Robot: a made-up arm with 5 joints. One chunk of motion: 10 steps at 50 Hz.
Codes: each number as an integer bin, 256 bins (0 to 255) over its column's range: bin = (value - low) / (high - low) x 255, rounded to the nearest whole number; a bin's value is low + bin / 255 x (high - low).
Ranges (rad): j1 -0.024..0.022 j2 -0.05..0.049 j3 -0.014..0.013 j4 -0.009..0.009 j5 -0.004..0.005
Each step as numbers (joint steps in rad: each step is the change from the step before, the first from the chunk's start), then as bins.
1 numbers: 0.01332 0.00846 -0.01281 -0.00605 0.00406
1 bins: 207 151 11 42 228
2 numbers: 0.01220 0.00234 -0.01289 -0.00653 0.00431
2 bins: 201 135 10 35 235
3 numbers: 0.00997 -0.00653 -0.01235 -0.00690 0.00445
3 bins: 188 112 16 30 239
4 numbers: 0.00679 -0.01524 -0.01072 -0.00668 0.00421
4 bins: 171 90 31 33 233
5 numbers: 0.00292 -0.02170 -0.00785 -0.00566 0.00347
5 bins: 149 73 58 47 212
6 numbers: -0.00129 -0.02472 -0.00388 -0.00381 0.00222
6 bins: 126 65 96 74 176
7 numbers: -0.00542 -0.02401 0.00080 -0.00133 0.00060
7 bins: 103 67 140 109 130
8 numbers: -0.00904 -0.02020 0.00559 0.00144 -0.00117
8 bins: 83 77 185 148 80
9 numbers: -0.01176 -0.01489 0.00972 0.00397 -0.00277
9 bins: 68 90 224 184 35
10 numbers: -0.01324 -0.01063 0.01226 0.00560 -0.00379
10 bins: 60 101 248 207 6
